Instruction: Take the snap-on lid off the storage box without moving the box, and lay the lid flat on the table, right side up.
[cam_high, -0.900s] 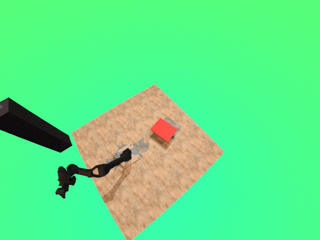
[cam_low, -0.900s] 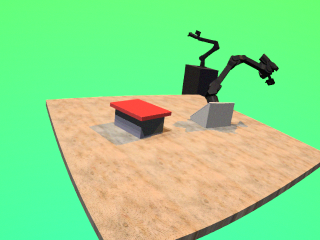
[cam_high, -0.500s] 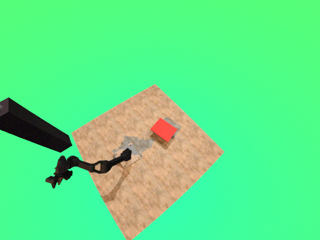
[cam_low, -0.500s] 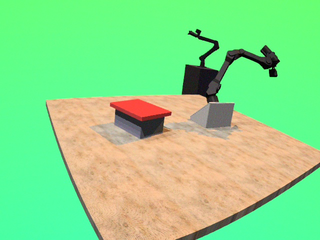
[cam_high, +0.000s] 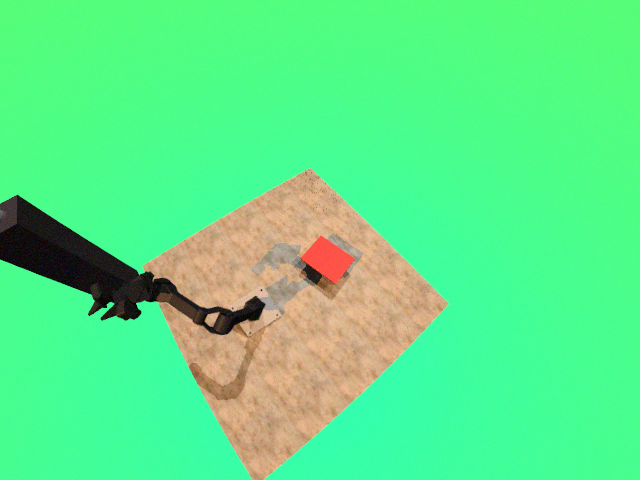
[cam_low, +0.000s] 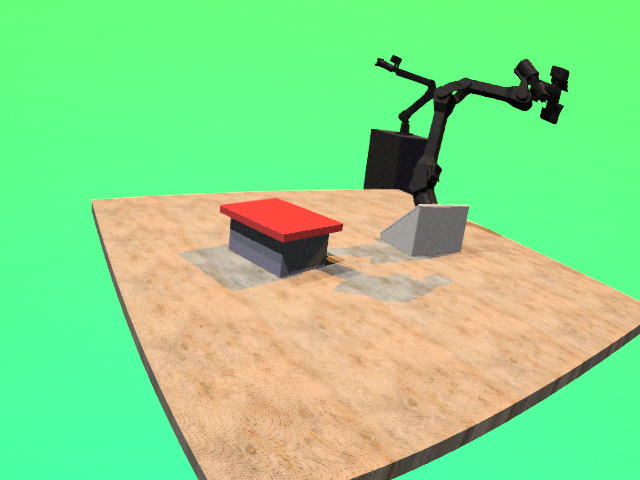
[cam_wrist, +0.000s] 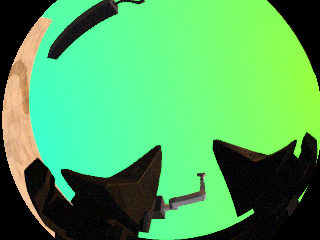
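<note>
My gripper tip is now 89 cm short of the flat red lid, 43 cm above it and 15 cm to the left of it. The rest, counted from my gripper tip: grey storage box (89 cm ahead, 48 cm below, 15 cm to the right).
</note>
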